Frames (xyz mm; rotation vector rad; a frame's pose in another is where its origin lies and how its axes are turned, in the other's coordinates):
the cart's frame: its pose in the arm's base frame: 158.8 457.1 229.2 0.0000 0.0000 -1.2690
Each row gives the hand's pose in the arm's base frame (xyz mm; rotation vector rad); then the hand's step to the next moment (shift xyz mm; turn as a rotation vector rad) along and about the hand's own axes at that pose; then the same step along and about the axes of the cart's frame.
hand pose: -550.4 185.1 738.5 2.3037 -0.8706 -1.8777
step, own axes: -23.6 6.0 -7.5 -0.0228 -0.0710 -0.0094
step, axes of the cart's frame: -2.4 2.8 25.2 -0.0539 0.0523 -0.0038
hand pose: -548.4 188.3 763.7 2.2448 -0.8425 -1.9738
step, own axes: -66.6 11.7 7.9 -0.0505 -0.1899 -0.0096
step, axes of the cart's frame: -23.6 -8.0 63.3 -0.1488 0.1267 -0.0227
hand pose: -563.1 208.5 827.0 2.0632 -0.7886 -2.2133
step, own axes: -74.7 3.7 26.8 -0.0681 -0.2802 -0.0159
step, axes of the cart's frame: -35.2 -6.5 70.9 -0.2166 0.1869 -0.0394
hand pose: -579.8 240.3 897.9 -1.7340 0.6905 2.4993
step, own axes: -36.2 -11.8 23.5 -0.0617 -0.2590 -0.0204
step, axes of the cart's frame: -27.4 4.5 35.1 -0.1966 0.1764 -0.0392
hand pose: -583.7 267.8 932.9 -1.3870 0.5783 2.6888
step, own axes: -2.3 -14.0 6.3 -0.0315 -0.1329 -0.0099
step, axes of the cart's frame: -14.9 4.2 0.9 -0.1012 0.0901 -0.0199
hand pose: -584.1 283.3 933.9 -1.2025 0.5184 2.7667
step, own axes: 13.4 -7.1 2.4 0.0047 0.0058 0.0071
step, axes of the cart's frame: -9.2 -7.0 -10.1 0.0004 -0.0099 0.0027
